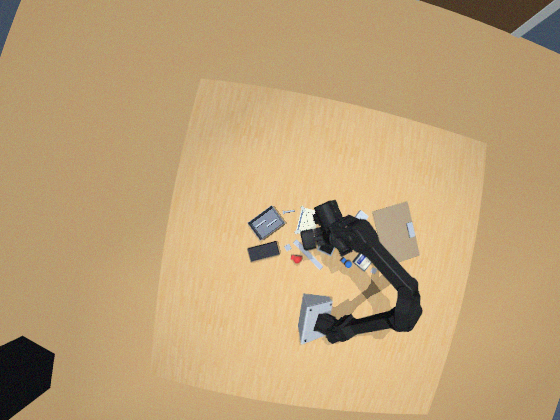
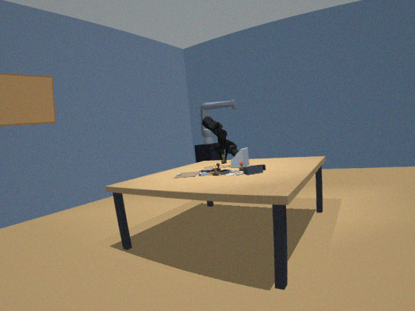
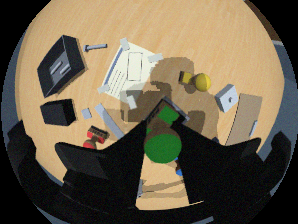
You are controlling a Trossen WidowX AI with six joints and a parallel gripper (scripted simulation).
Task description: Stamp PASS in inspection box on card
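The inspection card is 1 cm ahead of my gripper tip, 6 cm to the left of it and 10 cm below it. The rest, counted from my gripper tip: yellow-knobbed stamp 7 cm ahead, 3 cm to the right, 8 cm below; pale ruler 10 cm behind, 2 cm to the left, 9 cm below; green stamp right at my gripper tip.
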